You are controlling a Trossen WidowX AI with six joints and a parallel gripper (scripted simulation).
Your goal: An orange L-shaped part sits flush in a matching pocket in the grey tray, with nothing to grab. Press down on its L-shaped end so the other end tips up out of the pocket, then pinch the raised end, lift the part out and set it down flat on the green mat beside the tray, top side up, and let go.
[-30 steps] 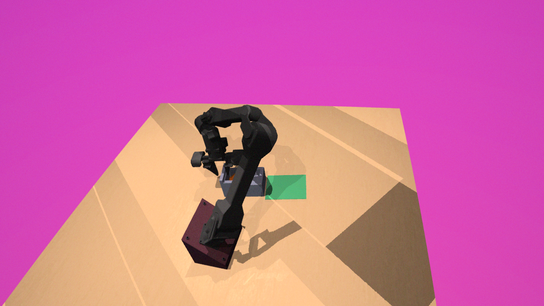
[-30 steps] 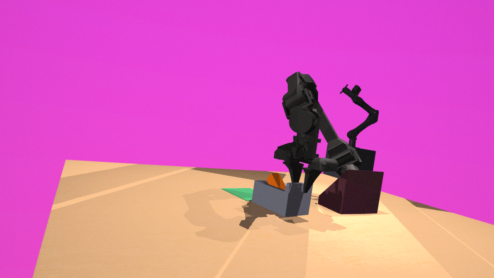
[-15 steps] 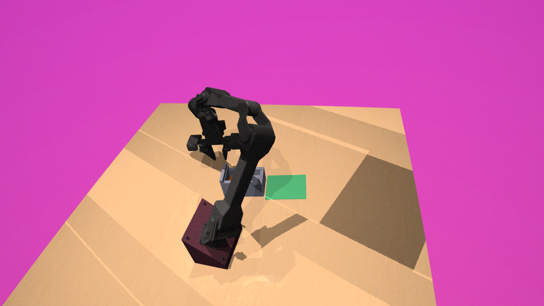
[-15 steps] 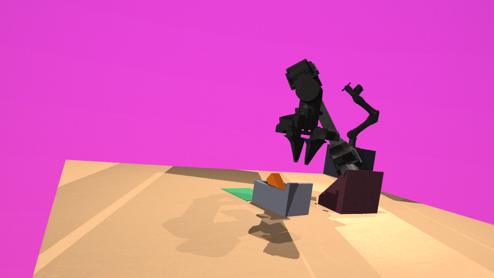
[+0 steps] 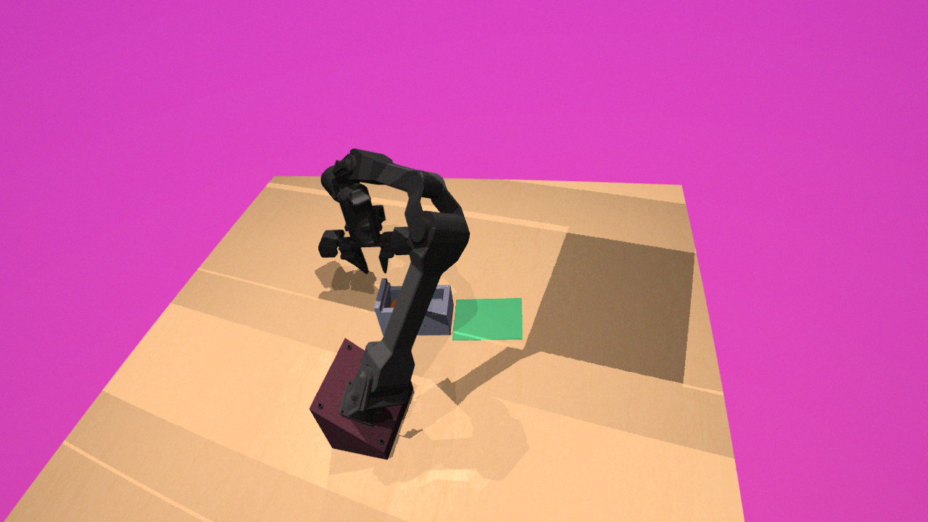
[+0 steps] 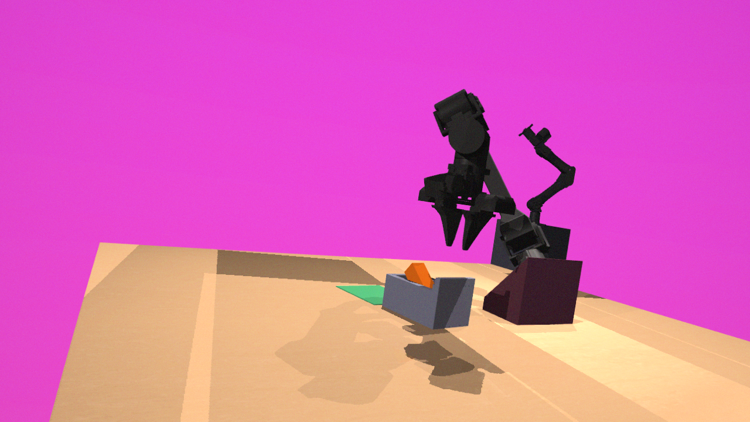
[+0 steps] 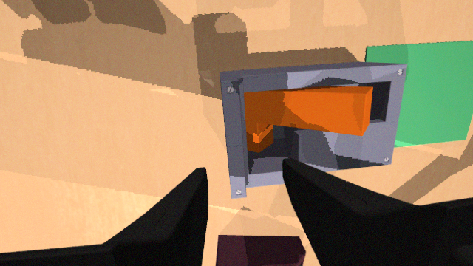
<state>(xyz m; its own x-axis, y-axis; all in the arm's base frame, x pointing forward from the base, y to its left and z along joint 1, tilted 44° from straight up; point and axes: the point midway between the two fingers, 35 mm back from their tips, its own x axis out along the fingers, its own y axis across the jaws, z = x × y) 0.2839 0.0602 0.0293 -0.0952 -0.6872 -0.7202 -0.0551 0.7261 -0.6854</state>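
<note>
The orange L-shaped part lies 4 cm to the right of my gripper tip and 10 cm below it. The rest, counted from my gripper tip: green mat 22 cm to the right, 16 cm below.
</note>
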